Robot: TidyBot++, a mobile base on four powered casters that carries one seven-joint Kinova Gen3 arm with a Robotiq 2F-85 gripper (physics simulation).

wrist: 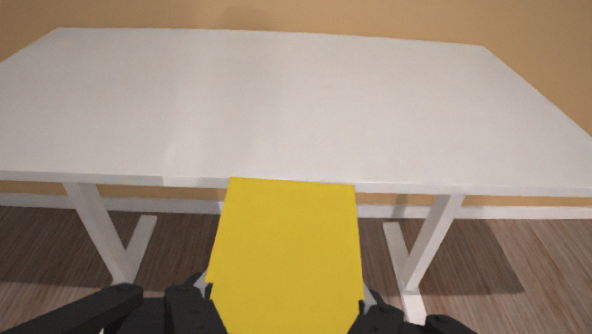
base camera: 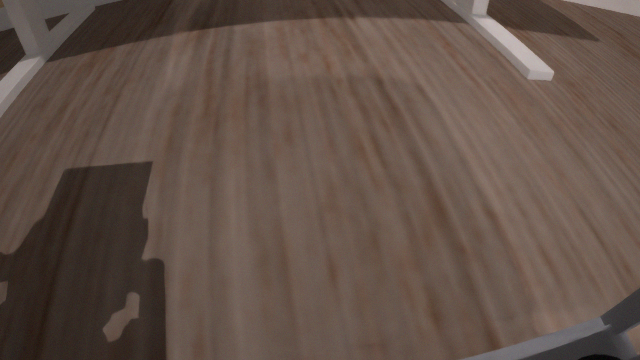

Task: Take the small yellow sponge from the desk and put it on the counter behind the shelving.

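The yellow sponge is a flat rectangular block at the bottom middle of the wrist view. My gripper is shut on it, with one dark finger at each side. The sponge is in front of the near edge of the white desk, and its far end overlaps that edge in the view. The desk's legs show in the base camera view. The counter and the shelving do not show in either view.
White desk legs with long feet stand left and right on the wood floor. A tan wall runs behind the desk. A dark shadow lies at the lower left in the base camera view.
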